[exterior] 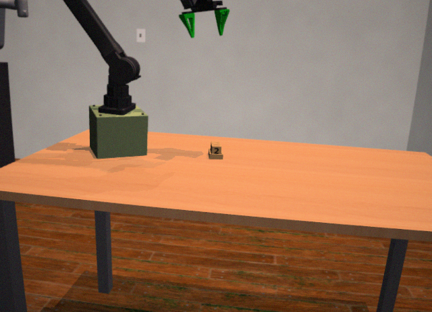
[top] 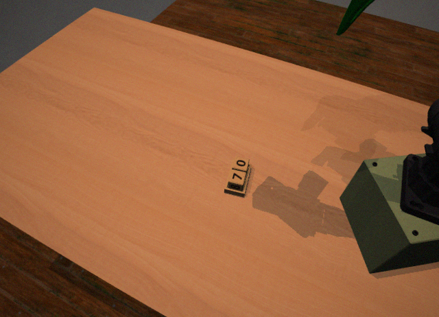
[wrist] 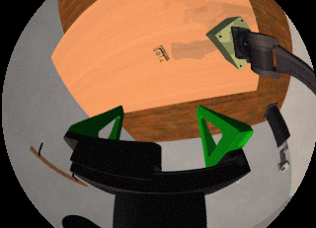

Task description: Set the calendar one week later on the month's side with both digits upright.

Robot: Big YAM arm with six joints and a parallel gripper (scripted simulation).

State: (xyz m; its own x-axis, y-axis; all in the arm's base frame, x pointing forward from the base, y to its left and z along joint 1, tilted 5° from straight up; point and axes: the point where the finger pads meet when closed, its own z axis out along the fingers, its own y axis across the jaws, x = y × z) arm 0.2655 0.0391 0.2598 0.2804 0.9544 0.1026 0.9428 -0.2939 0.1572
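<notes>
Right now my hand is 4 cm short of the tray, 2 cm to the right of it and 38 cm above it.
</notes>
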